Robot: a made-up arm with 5 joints.
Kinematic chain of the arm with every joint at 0, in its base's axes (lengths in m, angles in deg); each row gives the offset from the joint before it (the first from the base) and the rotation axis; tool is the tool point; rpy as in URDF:
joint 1: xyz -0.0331 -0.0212 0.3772 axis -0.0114 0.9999 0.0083
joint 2: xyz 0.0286 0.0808 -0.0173 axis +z
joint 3: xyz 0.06 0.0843 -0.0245 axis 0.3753 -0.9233 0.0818
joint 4: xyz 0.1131 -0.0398 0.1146 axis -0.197 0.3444 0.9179
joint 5: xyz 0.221 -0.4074 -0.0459 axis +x
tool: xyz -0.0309 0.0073 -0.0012 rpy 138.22 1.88 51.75
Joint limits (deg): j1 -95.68..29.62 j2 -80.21..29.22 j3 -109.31..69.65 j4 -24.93..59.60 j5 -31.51..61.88
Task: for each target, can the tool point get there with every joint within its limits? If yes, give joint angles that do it. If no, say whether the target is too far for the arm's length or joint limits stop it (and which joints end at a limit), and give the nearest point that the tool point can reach.
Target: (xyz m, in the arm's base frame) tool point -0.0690 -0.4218 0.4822
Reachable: yes | joints -60.58 -32.97 43.82 -2.82 5.19
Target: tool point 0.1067 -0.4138 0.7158
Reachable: yes | joints -67.80 -35.28 -0.83 38.27 38.95
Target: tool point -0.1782 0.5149 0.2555
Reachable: no: joint limits stop it (at a limit: joint 2, joint 3, joint 4, joint 5) | nearest point -0.4061 -0.0320 0.0384 | short by 0.631 m
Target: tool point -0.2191 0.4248 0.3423
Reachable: no: joint limits stop it (at a limit: joint 1, joint 2, joint 4) | nearest point -0.4269 0.1604 0.7680 | short by 0.543 m
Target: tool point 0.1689 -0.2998 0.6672
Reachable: yes | joints -55.25 4.74 -28.69 -11.24 17.75
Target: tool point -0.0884 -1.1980 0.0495
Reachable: no: too far | nearest point -0.0480 -0.5248 0.2132 | short by 0.694 m
